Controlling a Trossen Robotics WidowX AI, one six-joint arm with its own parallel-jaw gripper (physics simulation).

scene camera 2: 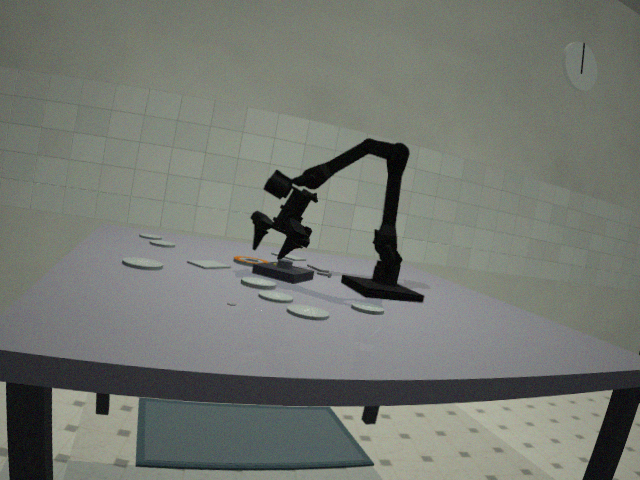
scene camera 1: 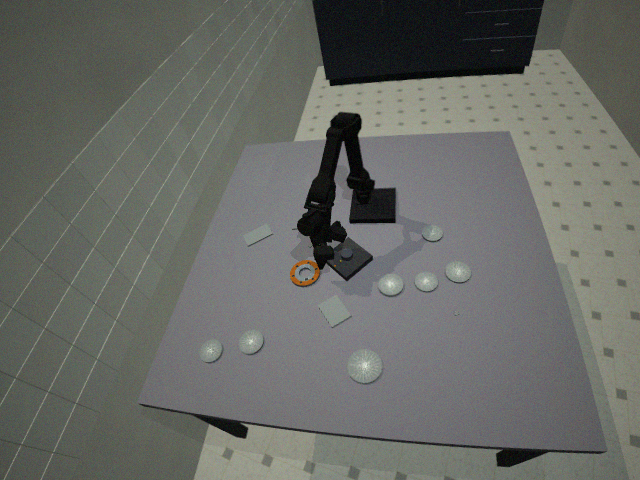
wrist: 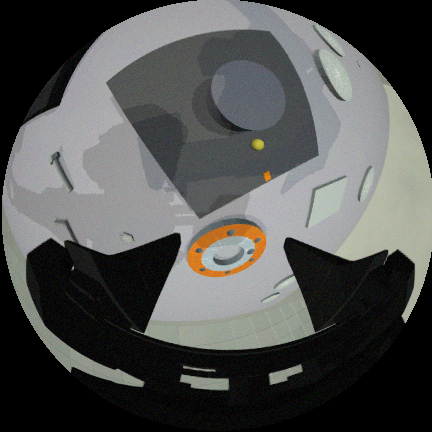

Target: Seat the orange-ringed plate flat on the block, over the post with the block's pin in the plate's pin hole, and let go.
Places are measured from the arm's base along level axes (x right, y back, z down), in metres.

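Where they show: gripper, fingertip midpoint: [scene camera 2: 266, 254] [scene camera 1: 319, 261] [wrist: 233, 241]; arm's base, origin of the base link: [scene camera 2: 384, 283] [scene camera 1: 363, 198].
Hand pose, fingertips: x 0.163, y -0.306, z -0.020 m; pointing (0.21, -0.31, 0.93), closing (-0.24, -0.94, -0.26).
Each offset is from my fingertips to the centre of the thing. "spot": to the spot under its first point.
The orange-ringed plate @[dx +0.055, dy -0.023, dz +0.034 m] [scene camera 1: 295, 275] [scene camera 2: 240, 259] [wrist: 215, 236] lies flat on the table beside the block, with a pale inner ring and several small holes. The dark block @[dx -0.096, dy +0.024, dz +0.017 m] [scene camera 1: 351, 269] [scene camera 2: 297, 274] [wrist: 160, 85] bears a round blue-grey post @[spot: dx -0.095, dy +0.022, dz -0.004 m] [scene camera 1: 346, 253] [scene camera 2: 284, 262] [wrist: 248, 95]. Its yellow pin @[spot: dx -0.073, dy +0.004, dz +0.009 m] [scene camera 1: 340, 260] [wrist: 257, 144] stands between the post and an orange mark @[spot: dx -0.054, dy -0.015, dz +0.014 m] [wrist: 267, 176] at the block's edge. My gripper [scene camera 1: 331, 251] [scene camera 2: 267, 254] [wrist: 233, 241] is open and empty, above the table near the plate and block. In the wrist view the plate shows between its fingers, lower than the tips.
Pale discs @[dx -0.236, dy -0.090, dz +0.034 m] [scene camera 1: 390, 284] [scene camera 2: 258, 282] [wrist: 335, 75] lie around the table. One square tile @[dx -0.052, dy -0.174, dz +0.036 m] [scene camera 1: 334, 311] [scene camera 2: 208, 264] [wrist: 326, 201] lies near the plate, and another tile @[dx +0.263, dy +0.176, dz +0.036 m] [scene camera 1: 257, 234] farther left. A bolt @[dx -0.030, dy +0.178, dz +0.034 m] [wrist: 63, 172] and a small nut @[dx +0.046, dy +0.103, dz +0.038 m] [wrist: 127, 237] lie beside the block. The arm's base [scene camera 1: 387, 206] stands behind.
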